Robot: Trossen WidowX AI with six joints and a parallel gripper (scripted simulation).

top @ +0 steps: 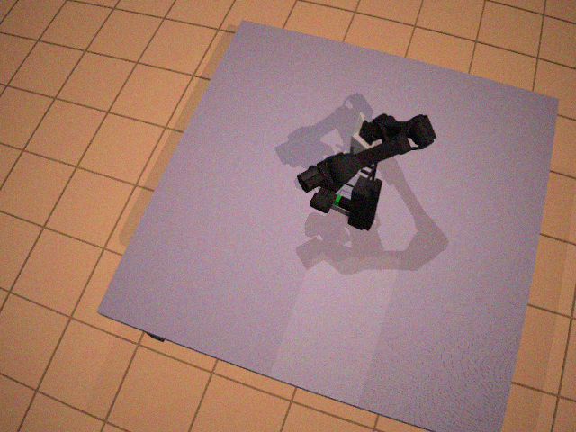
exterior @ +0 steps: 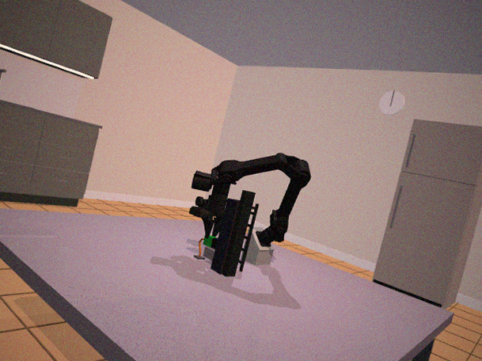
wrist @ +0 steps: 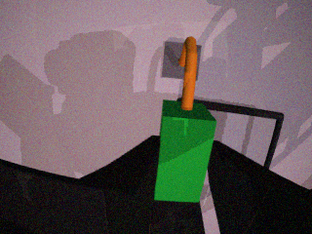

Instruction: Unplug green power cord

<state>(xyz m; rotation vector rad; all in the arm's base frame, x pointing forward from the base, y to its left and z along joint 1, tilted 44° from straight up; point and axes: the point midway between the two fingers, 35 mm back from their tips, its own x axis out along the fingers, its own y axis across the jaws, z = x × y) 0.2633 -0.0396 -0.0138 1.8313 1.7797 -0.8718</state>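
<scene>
The green plug lies 30 mm to the left of my gripper tip. From my gripper tip the other things lie so: black rack 20 mm ahead, 140 mm to the left, 60 mm above.
</scene>
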